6 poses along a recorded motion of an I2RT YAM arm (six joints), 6.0 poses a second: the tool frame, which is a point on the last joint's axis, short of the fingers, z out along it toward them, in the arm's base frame.
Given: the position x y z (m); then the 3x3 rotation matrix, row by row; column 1 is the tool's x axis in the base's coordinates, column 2 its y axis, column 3 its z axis. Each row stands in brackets.
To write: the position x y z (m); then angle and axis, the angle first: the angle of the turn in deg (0 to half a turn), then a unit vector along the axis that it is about. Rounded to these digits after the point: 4 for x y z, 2 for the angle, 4 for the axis.
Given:
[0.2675 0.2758 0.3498], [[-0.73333 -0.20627 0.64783], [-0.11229 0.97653 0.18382], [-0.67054 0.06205 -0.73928]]
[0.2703 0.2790 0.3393], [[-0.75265 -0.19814 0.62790], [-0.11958 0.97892 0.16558], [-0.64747 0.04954 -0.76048]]
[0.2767 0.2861 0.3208], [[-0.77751 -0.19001 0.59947], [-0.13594 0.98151 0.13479], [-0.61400 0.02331 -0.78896]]
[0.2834 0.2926 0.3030], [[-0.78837 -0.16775 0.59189], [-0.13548 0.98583 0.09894], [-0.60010 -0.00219 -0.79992]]
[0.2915 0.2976 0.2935], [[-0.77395 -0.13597 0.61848], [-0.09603 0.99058 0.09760], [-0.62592 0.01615 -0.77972]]
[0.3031 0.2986 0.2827], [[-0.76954 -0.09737 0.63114], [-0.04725 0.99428 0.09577], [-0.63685 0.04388 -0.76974]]
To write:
0.2675 0.2758 0.3498 138.42 -0.0917 0.9933 0.0708
0.2703 0.2790 0.3393 140.09 -0.0904 0.9940 0.0612
0.2767 0.2861 0.3208 142.42 -0.0914 0.9948 0.0443
0.2834 0.2926 0.3030 143.25 -0.0845 0.9961 0.0270
0.2915 0.2976 0.2935 141.40 -0.0653 0.9974 0.0320
0.3031 0.2986 0.2827 140.58 -0.0409 0.9984 0.0395

